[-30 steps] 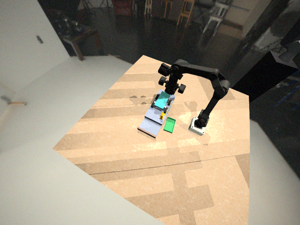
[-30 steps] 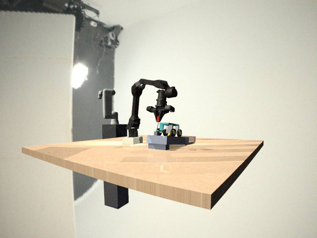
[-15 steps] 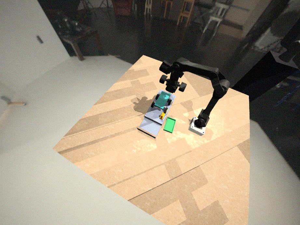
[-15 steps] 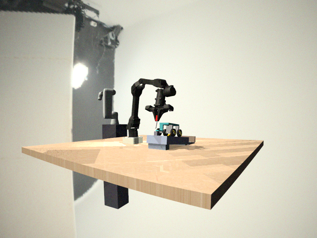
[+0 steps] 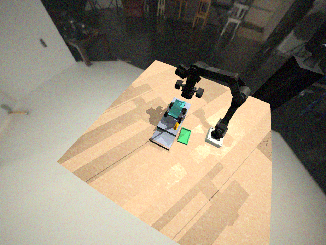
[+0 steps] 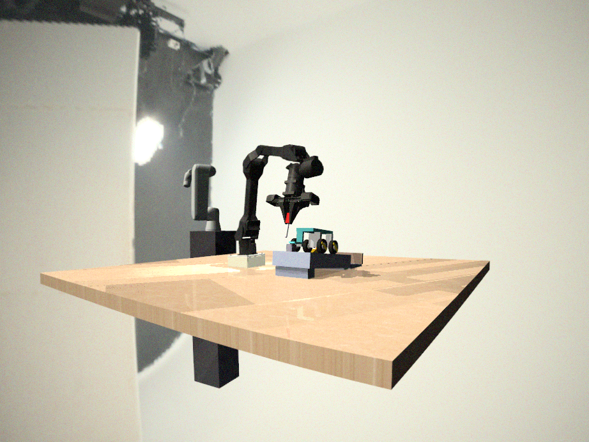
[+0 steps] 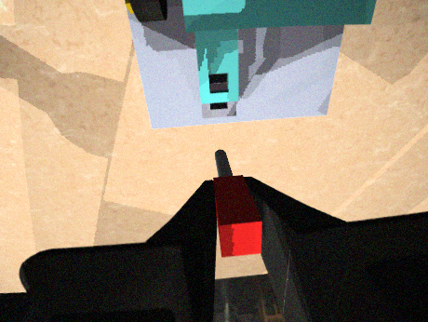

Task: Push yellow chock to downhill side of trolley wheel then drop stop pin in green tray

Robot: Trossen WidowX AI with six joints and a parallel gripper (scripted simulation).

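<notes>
My gripper tip is 240 mm to the right of the green tray, 180 mm above it and 80 mm past it. The rest, counted from my gripper tip: yellow chock 220 mm to the left, 90 mm below; then trolley 120 mm to the left, 70 mm below, 40 mm ahead; then red-headed stop pin right at my gripper tip.
</notes>
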